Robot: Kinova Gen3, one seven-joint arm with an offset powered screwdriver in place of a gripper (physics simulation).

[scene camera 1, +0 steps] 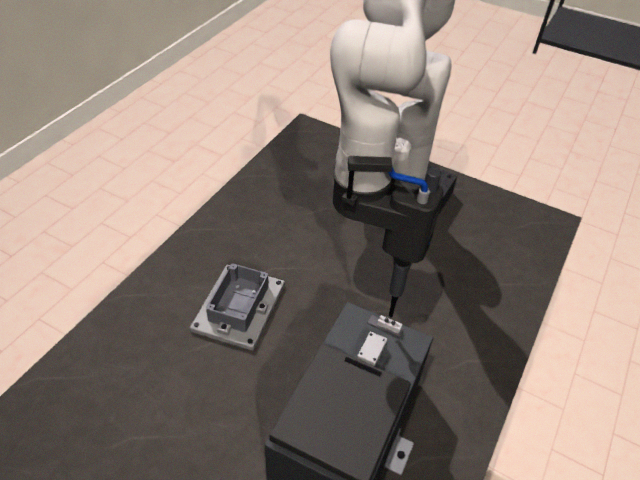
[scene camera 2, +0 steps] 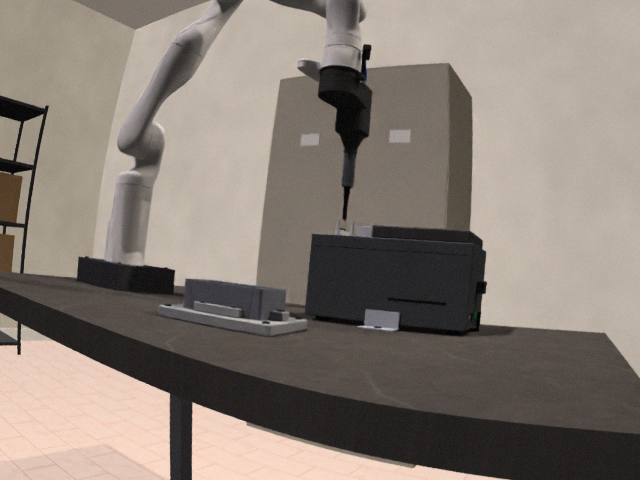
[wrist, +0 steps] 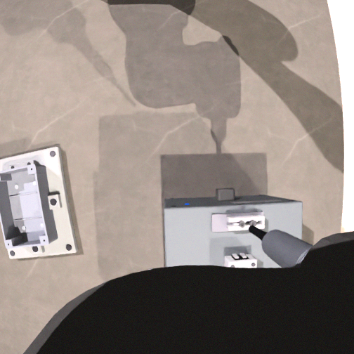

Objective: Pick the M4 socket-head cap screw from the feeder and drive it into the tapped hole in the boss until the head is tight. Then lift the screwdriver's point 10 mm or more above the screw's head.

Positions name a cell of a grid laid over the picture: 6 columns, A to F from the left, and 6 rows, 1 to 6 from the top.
Scene:
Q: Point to a dark cover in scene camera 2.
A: E3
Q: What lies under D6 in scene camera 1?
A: A dark cover.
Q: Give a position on a pale fixture plate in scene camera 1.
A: C5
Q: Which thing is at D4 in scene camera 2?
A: A dark feeder.

